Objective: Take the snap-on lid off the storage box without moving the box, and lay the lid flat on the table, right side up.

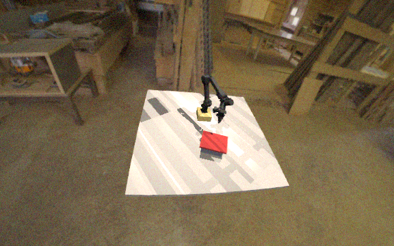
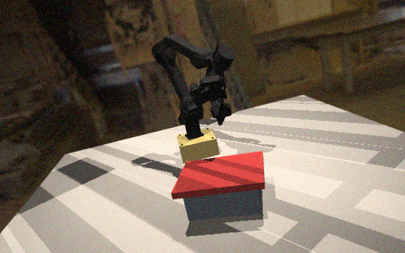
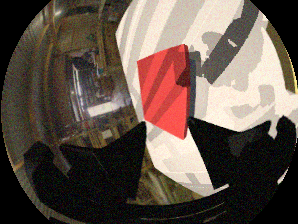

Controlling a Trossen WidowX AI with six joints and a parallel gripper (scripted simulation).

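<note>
My gripper tip is 11 cm short of the red lid, 6 cm to the left of it and 11 cm above it. From my gripper tip the other things lie so: blue storage box (11 cm ahead, 6 cm to the right, 15 cm below).
</note>
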